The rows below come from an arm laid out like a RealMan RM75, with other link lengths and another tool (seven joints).
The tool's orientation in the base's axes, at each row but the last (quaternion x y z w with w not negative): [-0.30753 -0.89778 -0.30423 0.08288]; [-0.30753 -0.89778 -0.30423 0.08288]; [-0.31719 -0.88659 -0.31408 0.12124]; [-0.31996 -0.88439 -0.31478 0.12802]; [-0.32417 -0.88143 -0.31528 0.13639]
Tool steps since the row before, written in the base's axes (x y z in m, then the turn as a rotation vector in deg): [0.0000 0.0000 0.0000 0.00 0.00 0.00]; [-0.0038 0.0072 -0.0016 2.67 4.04 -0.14]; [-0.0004 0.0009 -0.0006 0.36 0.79 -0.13]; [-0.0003 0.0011 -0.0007 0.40 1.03 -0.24]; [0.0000 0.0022 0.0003 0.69 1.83 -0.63]
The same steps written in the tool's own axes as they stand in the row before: [0.0000 0.0000 0.0000 0.00 0.00 0.00]; [0.0061 0.0014 0.0054 -0.15 4.07 2.63]; [0.0005 0.0000 0.0010 0.05 0.64 0.60]; [0.0005 0.0001 0.0012 0.09 0.76 0.83]; [0.0012 0.0014 0.0012 0.09 1.24 1.64]
